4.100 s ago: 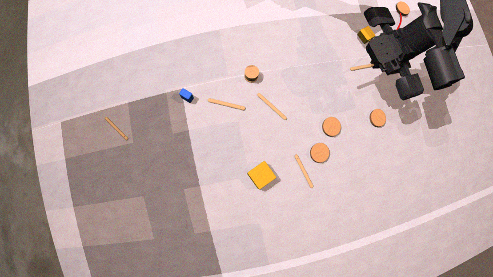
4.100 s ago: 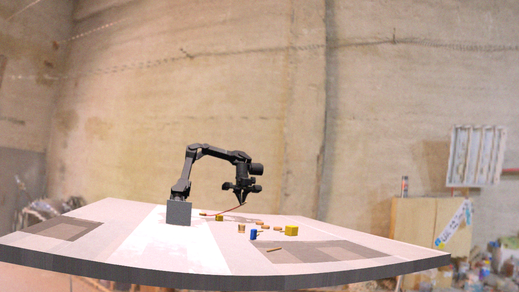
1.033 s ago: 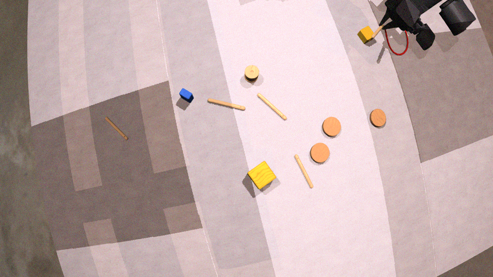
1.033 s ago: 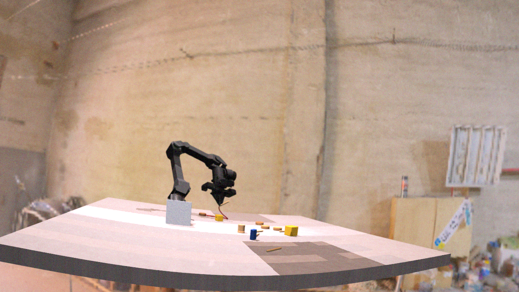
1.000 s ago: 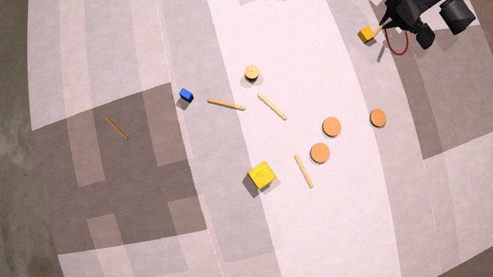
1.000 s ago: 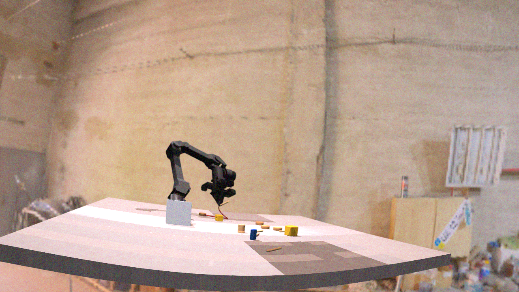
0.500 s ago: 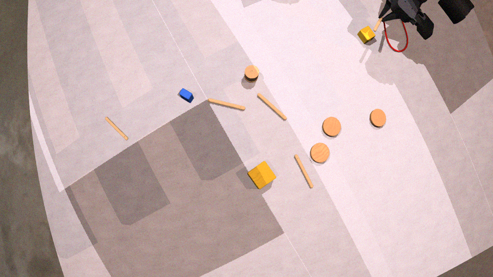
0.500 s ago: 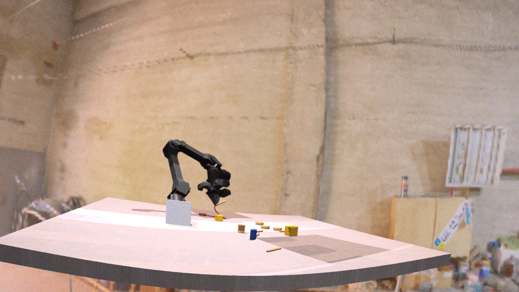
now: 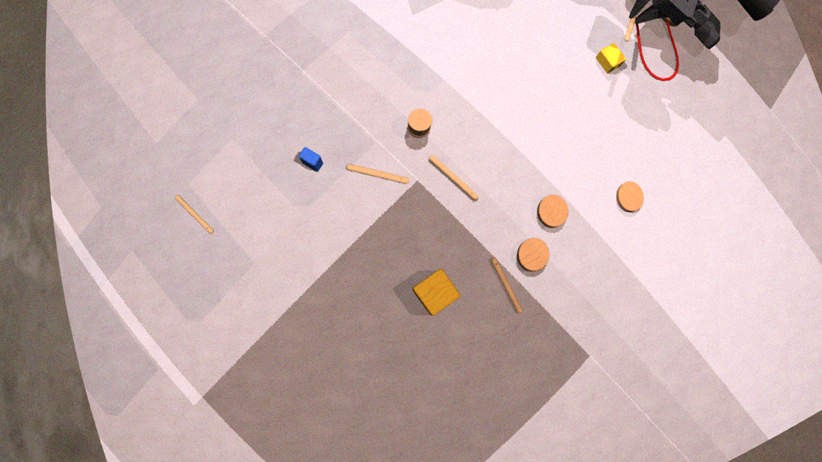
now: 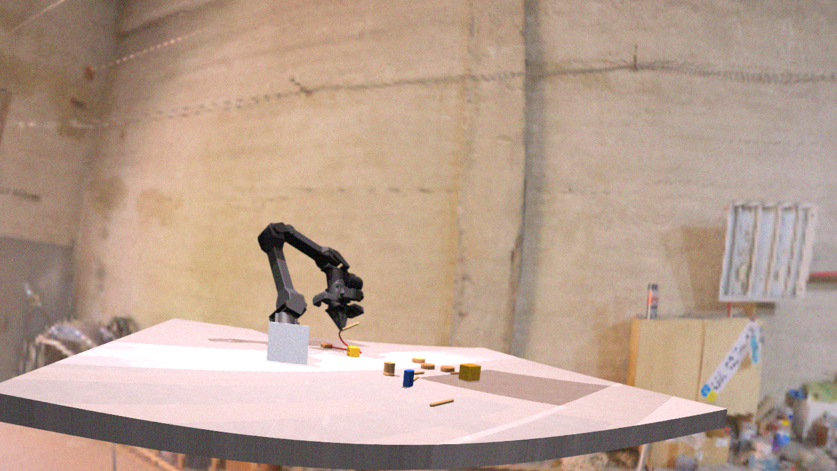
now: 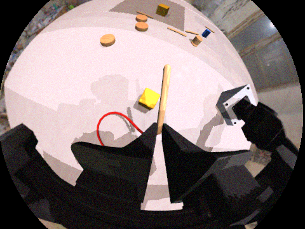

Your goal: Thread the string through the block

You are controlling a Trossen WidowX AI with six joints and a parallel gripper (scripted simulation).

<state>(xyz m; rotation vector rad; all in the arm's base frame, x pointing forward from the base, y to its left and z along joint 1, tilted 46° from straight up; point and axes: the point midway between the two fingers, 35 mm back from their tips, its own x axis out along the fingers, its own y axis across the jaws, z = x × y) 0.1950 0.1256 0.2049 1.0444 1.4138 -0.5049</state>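
Now: gripper tip 12 cm to the right of the round wooden button, 7 cm above it and 2 cm past it. From my gripper tip the other things lie so: blue block: 47 cm to the right, 6 cm below, 5 cm ahead; then short wooden cylinder: 33 cm to the right, 6 cm below, 5 cm ahead; then thin wooden stick: 1 cm to the right, 1 cm ahead, 1 cm above.
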